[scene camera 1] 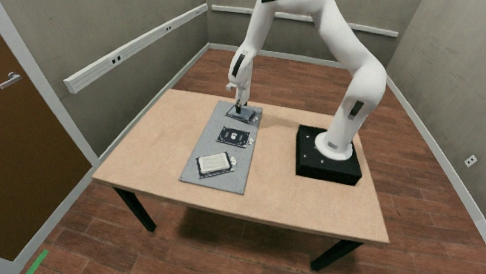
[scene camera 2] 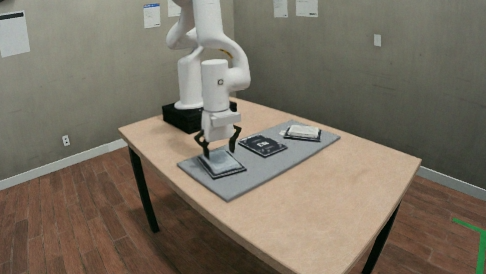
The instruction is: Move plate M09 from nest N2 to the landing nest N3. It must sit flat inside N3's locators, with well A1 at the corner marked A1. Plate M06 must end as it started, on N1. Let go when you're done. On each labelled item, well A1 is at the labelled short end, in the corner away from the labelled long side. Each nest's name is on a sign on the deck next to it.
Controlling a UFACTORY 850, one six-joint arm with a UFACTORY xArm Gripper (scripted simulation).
Labels:
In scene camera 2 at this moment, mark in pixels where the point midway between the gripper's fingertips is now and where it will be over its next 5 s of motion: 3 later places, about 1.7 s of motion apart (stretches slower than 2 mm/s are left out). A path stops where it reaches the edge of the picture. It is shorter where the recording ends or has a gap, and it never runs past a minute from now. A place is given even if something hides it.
My gripper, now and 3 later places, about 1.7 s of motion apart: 219,155; 220,159; 219,151; 218,133

